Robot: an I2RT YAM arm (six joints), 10 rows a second.
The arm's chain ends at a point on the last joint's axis. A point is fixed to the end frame.
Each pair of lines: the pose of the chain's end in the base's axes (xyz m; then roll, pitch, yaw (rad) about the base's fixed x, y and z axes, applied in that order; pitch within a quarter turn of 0, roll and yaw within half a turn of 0), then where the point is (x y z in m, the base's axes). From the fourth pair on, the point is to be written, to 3 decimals.
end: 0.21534 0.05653 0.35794 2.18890 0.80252 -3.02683
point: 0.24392 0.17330 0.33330
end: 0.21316 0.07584 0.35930 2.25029 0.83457 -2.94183
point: 0.23805 0.19273 0.33143
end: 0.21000 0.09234 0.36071 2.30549 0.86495 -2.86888
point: 0.23232 0.20915 0.33042
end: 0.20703 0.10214 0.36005 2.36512 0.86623 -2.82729
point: 0.230 0.218 0.326
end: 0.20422 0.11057 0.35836 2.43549 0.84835 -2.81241
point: 0.232 0.223 0.318
